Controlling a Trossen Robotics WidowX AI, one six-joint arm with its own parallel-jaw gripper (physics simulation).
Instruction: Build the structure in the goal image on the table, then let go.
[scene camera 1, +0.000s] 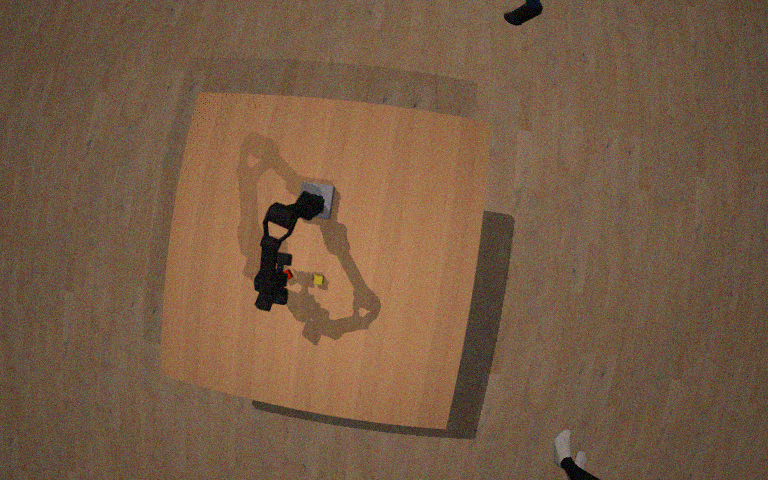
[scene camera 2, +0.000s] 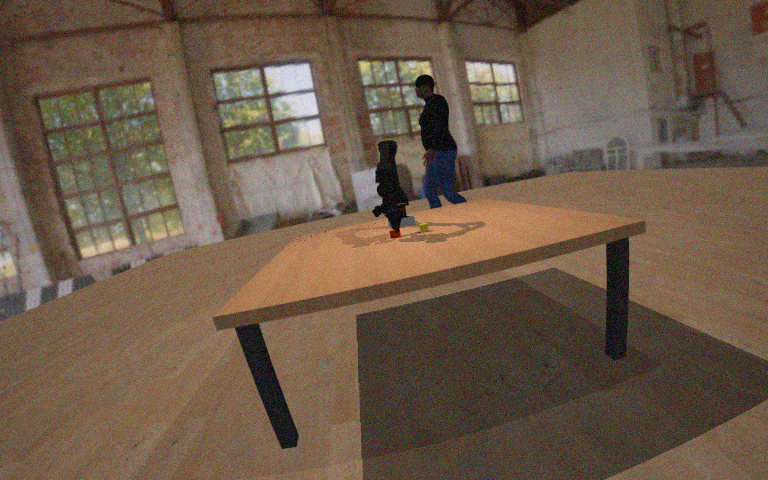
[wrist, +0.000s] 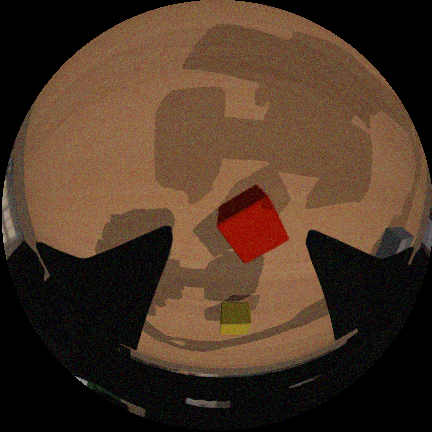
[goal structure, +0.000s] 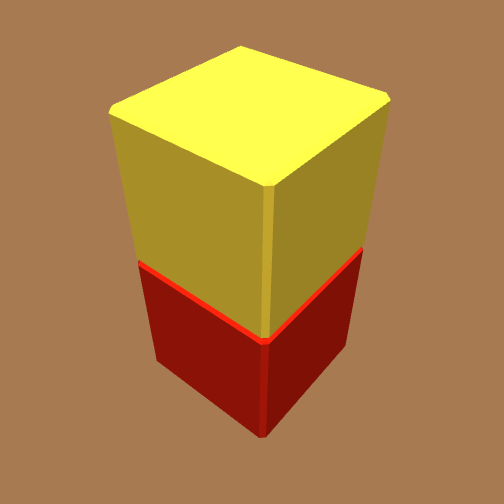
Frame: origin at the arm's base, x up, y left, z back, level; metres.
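Where they show: gripper, between the fingertips: (scene camera 1: 286, 276) (scene camera 2: 395, 231) (wrist: 243, 235); arm's base, origin of its link: (scene camera 1: 314, 204).
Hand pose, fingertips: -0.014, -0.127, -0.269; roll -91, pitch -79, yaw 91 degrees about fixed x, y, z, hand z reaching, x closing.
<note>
Each offset is from my fingertips to the top centre of the thing, as dx, dy, dz. Level surfaces: height alone.
A red cube {+0.004, -0.003, +0.007} (scene camera 1: 288, 273) (scene camera 2: 394, 233) (wrist: 254, 230) sits on the table, turned at an angle to the fingers in the wrist view. A yellow cube {+0.004, +0.124, -0.017} (scene camera 1: 318, 279) (scene camera 2: 423, 227) (wrist: 235, 317) stands on the table apart from the red one, to its right in scene camera 1. My gripper (wrist: 243, 235) is open and empty, pointing down over the red cube, which shows between the two wide-set fingertips without either touching it in the wrist view. In scene camera 1 the arm hides part of the red cube.
The arm's grey base block (scene camera 1: 327, 210) (scene camera 2: 408, 221) (wrist: 395, 242) stands on the wooden table {dx -0.028} (scene camera 1: 396, 254) (scene camera 2: 509, 232). Shadows of the arm lie across the table around the cubes. A person (scene camera 2: 436, 124) stands beyond the table's far side.
</note>
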